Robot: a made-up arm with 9 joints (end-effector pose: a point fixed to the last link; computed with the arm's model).
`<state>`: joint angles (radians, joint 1 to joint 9).
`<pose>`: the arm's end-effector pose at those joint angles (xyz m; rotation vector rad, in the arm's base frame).
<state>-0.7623 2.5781 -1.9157 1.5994 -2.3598 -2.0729 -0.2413 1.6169 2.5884</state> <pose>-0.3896 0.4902 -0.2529 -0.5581 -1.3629 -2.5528</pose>
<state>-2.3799 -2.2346 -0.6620 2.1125 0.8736 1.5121 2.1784 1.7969 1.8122</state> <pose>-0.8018 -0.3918 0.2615 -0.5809 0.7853 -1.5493</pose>
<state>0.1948 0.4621 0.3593 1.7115 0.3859 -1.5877 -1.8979 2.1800 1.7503</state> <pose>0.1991 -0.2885 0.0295 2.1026 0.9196 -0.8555</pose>
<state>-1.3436 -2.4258 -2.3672 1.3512 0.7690 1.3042 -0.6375 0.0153 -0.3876</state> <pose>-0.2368 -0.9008 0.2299 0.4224 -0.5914 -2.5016</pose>
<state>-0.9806 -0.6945 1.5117 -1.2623 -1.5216 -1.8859 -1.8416 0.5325 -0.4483</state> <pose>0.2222 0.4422 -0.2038 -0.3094 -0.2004 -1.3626</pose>
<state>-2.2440 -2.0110 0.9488 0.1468 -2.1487 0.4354 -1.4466 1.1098 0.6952</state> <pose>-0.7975 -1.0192 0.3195 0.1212 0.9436 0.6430</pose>
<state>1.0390 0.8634 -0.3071 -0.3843 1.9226 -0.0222 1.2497 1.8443 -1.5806</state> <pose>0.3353 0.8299 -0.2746 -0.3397 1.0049 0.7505</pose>
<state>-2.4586 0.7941 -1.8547 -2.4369 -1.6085 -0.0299 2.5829 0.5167 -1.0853</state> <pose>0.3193 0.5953 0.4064 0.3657 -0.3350 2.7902</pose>
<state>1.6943 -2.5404 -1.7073 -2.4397 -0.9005 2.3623 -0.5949 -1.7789 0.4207</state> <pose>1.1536 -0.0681 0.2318 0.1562 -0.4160 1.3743</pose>
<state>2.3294 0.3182 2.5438 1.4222 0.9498 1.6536 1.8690 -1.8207 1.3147</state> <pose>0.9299 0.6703 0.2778 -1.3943 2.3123 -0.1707</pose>
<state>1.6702 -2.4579 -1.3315 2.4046 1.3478 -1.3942 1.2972 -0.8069 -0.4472</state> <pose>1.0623 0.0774 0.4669 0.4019 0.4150 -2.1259</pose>
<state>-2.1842 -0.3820 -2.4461 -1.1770 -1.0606 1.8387 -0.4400 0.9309 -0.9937</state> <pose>-0.7010 -0.0037 0.0995 2.6743 -0.6261 0.8471</pose>
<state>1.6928 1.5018 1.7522 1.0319 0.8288 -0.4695 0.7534 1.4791 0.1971</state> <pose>1.2520 -0.3591 0.3261 -1.1317 1.3388 1.4806</pose>
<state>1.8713 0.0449 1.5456 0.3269 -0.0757 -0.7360 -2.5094 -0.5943 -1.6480</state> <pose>0.3776 0.4324 0.0283 2.0326 -1.2860 0.2918</pose>
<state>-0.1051 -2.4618 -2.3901 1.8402 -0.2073 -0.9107 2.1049 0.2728 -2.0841</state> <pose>0.1193 -0.5650 -0.5089 -0.6538 -0.7094 1.9760</pose>
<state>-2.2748 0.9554 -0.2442 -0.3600 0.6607 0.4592 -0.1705 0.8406 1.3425</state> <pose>-0.4561 0.2781 1.2590 -0.2147 2.0793 -0.8653</pose>
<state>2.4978 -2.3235 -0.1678 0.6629 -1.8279 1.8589 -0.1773 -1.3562 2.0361</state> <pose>0.3179 -0.8652 0.1780 0.9885 1.7008 0.5006</pose>
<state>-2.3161 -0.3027 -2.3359 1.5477 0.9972 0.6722 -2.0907 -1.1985 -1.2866</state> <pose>0.7965 0.2273 -0.0746 -1.4146 0.8660 0.7594</pose>
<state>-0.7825 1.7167 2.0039 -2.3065 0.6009 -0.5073 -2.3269 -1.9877 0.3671</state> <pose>-0.3842 0.7544 -0.2481 -0.9870 -2.1205 -1.6188</pose>
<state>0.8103 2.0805 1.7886 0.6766 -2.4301 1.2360 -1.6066 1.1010 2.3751</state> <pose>1.5481 -0.0478 -0.1798 0.8631 -2.1496 1.5254</pose>
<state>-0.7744 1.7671 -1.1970 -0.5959 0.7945 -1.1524 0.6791 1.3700 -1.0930</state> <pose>-0.7623 -0.2651 -0.6299 -0.6656 0.4892 0.8695</pose>
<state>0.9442 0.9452 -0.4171 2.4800 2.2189 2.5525 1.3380 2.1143 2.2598</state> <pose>0.0312 0.7556 0.6287 2.8700 -0.5742 -0.9844</pose>
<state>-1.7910 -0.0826 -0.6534 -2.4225 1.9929 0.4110 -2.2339 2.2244 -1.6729</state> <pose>-0.1567 -0.9743 0.6049 -0.8929 0.5432 0.9444</pose>
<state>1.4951 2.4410 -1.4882 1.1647 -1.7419 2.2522 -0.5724 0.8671 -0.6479</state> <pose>1.3492 -0.0390 0.1933 1.2186 0.1100 -2.5735</pose>
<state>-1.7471 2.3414 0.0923 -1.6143 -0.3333 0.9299 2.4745 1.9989 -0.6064</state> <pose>-0.5606 0.3118 -0.1228 2.4717 0.3327 0.9036</pose>
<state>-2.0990 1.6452 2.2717 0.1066 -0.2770 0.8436 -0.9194 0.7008 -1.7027</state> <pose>-0.9154 0.8573 0.4181 -0.8280 -0.0143 -0.6438</pose>
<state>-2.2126 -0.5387 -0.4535 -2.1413 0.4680 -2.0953 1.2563 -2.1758 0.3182</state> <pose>0.0744 -0.2640 0.2505 0.2674 -2.5073 -0.0021</pose>
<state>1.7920 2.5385 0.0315 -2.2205 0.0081 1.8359 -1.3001 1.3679 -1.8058</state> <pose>0.2266 0.8127 0.7046 1.3203 -0.7273 -1.3322</pose>
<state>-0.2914 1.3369 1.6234 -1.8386 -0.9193 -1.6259 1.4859 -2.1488 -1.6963</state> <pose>0.1733 0.4796 -0.3874 1.0218 -1.9788 -0.2458</pose>
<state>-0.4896 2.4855 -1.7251 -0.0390 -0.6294 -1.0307 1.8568 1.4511 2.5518</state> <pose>-0.0712 -0.1092 -0.5061 0.9826 1.7244 -0.1183</pose>
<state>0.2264 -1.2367 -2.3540 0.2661 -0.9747 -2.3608 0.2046 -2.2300 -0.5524</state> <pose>-0.1921 0.0835 0.5340 -2.3529 1.3680 -0.7688</pose>
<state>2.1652 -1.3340 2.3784 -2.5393 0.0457 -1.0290 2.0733 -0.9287 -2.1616</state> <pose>0.1548 -0.5346 0.3370 1.3661 1.2172 1.4298</pose>
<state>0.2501 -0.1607 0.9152 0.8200 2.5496 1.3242 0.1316 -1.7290 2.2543</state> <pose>0.6398 1.0607 0.6794 -0.8070 -0.1017 -1.8514</pose>
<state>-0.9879 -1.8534 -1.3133 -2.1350 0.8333 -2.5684 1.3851 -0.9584 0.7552</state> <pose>-0.3680 -0.2056 0.1836 0.6648 2.1537 -1.2360</pose>
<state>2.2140 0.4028 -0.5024 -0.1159 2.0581 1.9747 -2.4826 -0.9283 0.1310</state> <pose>0.4283 0.8377 0.1299 2.6062 0.2309 0.2550</pose>
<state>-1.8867 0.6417 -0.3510 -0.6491 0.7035 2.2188 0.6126 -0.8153 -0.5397</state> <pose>-0.1678 0.2116 0.5385 -0.6225 -2.2302 -0.3545</pose>
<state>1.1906 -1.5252 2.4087 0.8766 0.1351 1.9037 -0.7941 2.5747 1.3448</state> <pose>-0.6689 -0.1292 0.7937 -1.1022 -0.3090 0.3947</pose>
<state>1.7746 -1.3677 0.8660 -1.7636 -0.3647 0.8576 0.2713 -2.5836 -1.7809</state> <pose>0.4770 0.0632 0.0675 -0.4619 0.2361 -1.1443</pose>
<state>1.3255 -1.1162 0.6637 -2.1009 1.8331 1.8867 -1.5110 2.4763 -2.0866</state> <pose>0.9689 -0.5805 0.2447 -0.8301 -2.7098 0.5816</pose>
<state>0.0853 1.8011 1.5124 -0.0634 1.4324 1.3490 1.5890 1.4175 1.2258</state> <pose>0.4846 0.2965 -0.7727 -0.6540 0.2002 1.6428</pose>
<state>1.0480 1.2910 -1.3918 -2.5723 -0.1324 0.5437 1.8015 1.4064 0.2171</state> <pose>0.0615 0.5104 0.3329 -1.6429 -0.8386 -1.3085</pose>
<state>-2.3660 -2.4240 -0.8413 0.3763 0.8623 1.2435 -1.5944 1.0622 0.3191</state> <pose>0.3132 -0.4676 0.0544 -0.1015 1.2391 -2.5967</pose>
